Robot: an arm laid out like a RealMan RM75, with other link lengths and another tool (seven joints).
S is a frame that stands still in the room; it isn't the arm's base.
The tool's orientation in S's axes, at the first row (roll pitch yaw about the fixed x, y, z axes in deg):
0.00, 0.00, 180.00
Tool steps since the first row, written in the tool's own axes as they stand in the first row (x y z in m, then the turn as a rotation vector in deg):
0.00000, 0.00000, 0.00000, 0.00, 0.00, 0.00
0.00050, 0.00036, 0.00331, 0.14, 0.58, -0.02
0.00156, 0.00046, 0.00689, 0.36, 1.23, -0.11
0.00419, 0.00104, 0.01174, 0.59, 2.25, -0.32
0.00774, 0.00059, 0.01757, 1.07, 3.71, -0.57
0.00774, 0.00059, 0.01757, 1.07, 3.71, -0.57
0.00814, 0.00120, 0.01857, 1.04, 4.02, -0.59
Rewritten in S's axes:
0.00000, 0.00000, 0.00000, 0.00, 0.00, 0.00
-0.00050, -0.00036, 0.00331, -0.14, -0.58, -0.02
-0.00156, -0.00046, 0.00689, -0.36, -1.23, -0.11
-0.00419, -0.00104, 0.01174, -0.59, -2.25, -0.32
-0.00774, -0.00059, 0.01757, -1.07, -3.71, -0.57
-0.00774, -0.00059, 0.01757, -1.07, -3.71, -0.57
-0.00814, -0.00120, 0.01857, -1.04, -4.02, -0.59

